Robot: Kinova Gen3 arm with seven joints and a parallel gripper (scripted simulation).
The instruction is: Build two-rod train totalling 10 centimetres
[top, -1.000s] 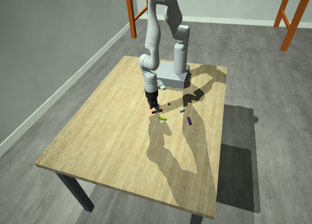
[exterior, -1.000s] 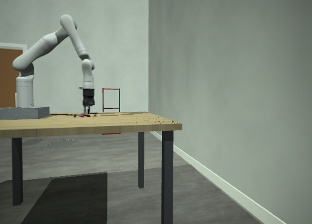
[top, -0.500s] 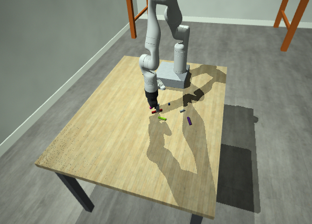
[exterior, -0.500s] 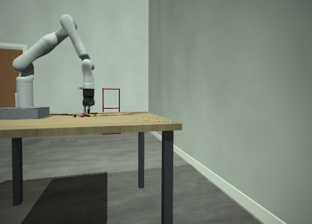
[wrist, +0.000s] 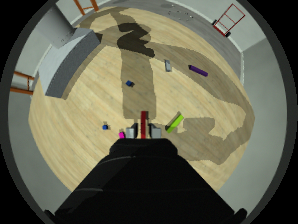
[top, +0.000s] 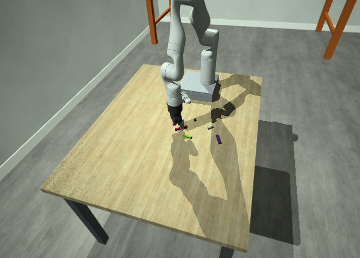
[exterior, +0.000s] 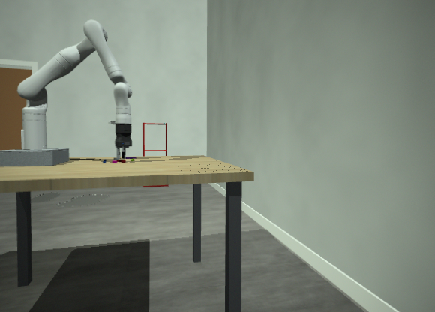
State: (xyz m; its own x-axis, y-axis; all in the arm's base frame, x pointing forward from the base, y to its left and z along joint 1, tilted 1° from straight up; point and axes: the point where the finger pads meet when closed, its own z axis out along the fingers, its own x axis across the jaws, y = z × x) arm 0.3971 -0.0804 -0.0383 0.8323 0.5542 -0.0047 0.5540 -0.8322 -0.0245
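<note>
Right now my hand is 3 cm above the red rod. Round my hand: grey rod 16 cm to the left, 4 cm behind, 3 cm below; lime rod 5 cm to the left, 5 cm ahead, 3 cm below; magenta rod 5 cm to the right, 3 cm below, 3 cm behind.
</note>
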